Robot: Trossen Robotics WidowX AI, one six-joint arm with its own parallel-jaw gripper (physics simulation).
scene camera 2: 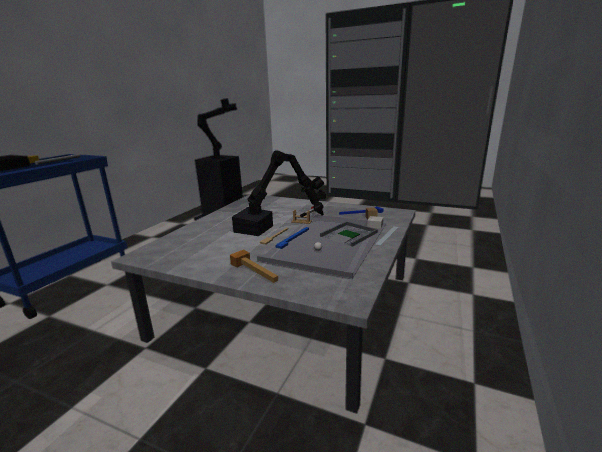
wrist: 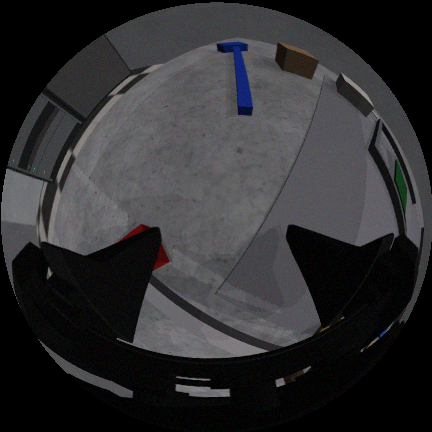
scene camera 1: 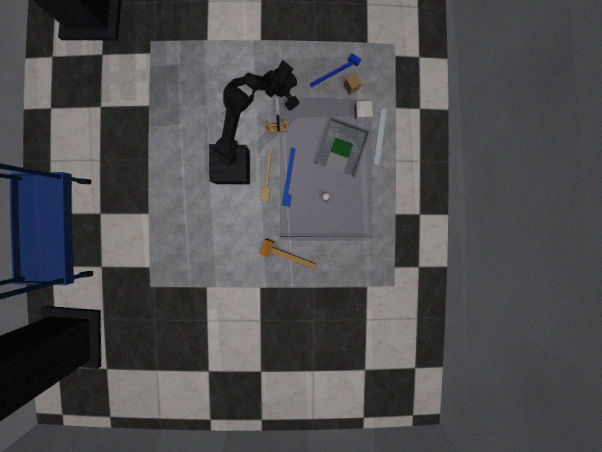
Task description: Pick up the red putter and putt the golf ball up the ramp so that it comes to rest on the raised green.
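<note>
The red putter rests with its black grip end on a wooden stand. In the wrist view its red head is partly hidden behind the left finger, and its grey shaft runs across between the fingers. My gripper is open and empty, low over the head end of the putter. The white golf ball lies on the grey board. The green sits inside the grey-walled ramp piece.
A blue mallet-shaped tool, a brown block and a white block are beyond the gripper. A blue putter, a tan stick and an orange mallet lie nearer the base. A pale strip lies right.
</note>
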